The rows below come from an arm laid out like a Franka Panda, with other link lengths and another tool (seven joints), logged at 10 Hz.
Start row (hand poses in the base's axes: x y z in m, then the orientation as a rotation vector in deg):
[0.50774, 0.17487, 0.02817, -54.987, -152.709, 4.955]
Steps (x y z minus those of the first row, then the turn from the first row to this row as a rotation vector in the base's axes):
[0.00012, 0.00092, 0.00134, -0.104, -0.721, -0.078]
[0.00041, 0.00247, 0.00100, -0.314, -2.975, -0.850]
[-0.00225, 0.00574, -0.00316, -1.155, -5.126, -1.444]
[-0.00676, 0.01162, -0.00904, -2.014, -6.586, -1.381]
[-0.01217, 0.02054, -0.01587, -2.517, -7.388, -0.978]
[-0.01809, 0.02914, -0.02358, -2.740, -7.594, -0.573]
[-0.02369, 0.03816, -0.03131, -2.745, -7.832, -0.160]
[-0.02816, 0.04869, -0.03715, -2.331, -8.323, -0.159]
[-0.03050, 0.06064, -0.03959, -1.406, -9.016, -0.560]
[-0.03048, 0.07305, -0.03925, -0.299, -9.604, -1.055]
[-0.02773, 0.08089, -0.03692, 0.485, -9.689, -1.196]
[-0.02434, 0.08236, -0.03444, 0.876, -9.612, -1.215]
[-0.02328, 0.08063, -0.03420, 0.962, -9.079, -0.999]
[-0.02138, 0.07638, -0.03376, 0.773, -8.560, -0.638]
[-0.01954, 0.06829, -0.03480, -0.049, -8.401, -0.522]
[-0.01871, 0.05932, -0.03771, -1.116, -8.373, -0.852]
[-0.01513, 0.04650, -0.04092, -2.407, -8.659, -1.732]
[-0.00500, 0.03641, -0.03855, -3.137, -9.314, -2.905]
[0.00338, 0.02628, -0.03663, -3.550, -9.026, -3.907]
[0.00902, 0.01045, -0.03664, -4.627, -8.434, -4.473]
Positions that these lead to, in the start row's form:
[0.50786, 0.17579, 0.02951, -55.333, -153.347, 4.747]
[0.50815, 0.17734, 0.02917, -57.091, -155.041, 3.811]
[0.50549, 0.18061, 0.02501, -58.797, -156.851, 3.808]
[0.50098, 0.18649, 0.01913, -59.424, -158.382, 4.310]
[0.49557, 0.19541, 0.01230, -59.274, -159.426, 4.716]
[0.48965, 0.20401, 0.00459, -58.851, -159.873, 5.021]
[0.48405, 0.21303, -0.00314, -58.354, -160.309, 5.009]
[0.47958, 0.22356, -0.00898, -58.364, -160.671, 4.196]
[0.47724, 0.23551, -0.01142, -58.821, -160.889, 2.474]
[0.47726, 0.24792, -0.01108, -59.312, -160.905, 0.524]
[0.48001, 0.25576, -0.00875, -59.270, -160.721, -0.642]
[0.48340, 0.25723, -0.00627, -59.143, -160.548, -1.151]
[0.48446, 0.25550, -0.00603, -58.663, -160.167, -0.951]
[0.48636, 0.25125, -0.00559, -58.081, -159.940, -0.345]
[0.48820, 0.24316, -0.00663, -58.147, -160.051, 0.899]
[0.48903, 0.23419, -0.00954, -58.941, -160.090, 2.319]
[0.49261, 0.22137, -0.01275, -60.655, -160.147, 3.777]
[0.50274, 0.21128, -0.01038, -62.707, -160.237, 4.210]
[0.51112, 0.20115, -0.00846, -64.127, -159.491, 4.697]
[0.51676, 0.18532, -0.00847, -65.061, -158.832, 6.360]

